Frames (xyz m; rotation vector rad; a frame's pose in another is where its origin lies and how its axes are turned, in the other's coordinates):
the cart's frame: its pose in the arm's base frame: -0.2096 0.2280 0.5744 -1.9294 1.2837 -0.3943
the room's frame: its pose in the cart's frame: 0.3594 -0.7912 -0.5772 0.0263 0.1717 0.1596
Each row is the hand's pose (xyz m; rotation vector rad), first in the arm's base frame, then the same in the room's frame.
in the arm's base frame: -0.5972 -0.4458 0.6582 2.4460 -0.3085 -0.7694
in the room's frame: 0.2282 1.0879 -0.0122 -1.6904 -0.4058 -0.9708
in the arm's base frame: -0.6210 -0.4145 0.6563 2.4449 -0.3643 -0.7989
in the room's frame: 0.1931 1.1043 -0.0190 -1.6912 -0.4114 -0.9164
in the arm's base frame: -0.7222 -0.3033 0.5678 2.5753 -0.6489 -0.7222
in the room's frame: 0.0774 1.2337 -0.0008 -1.5052 -0.3608 -0.7424
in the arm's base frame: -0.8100 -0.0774 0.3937 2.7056 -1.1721 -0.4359
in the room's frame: -0.1319 1.4122 0.1147 -1.1691 -0.1882 -0.4852
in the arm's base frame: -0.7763 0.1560 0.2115 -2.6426 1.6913 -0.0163
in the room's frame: -0.3201 1.5137 0.3223 -0.8366 0.0692 -0.2601
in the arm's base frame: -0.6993 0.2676 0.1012 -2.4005 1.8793 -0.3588
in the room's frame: -0.3927 1.5378 0.4794 -0.6278 0.2633 -0.1495
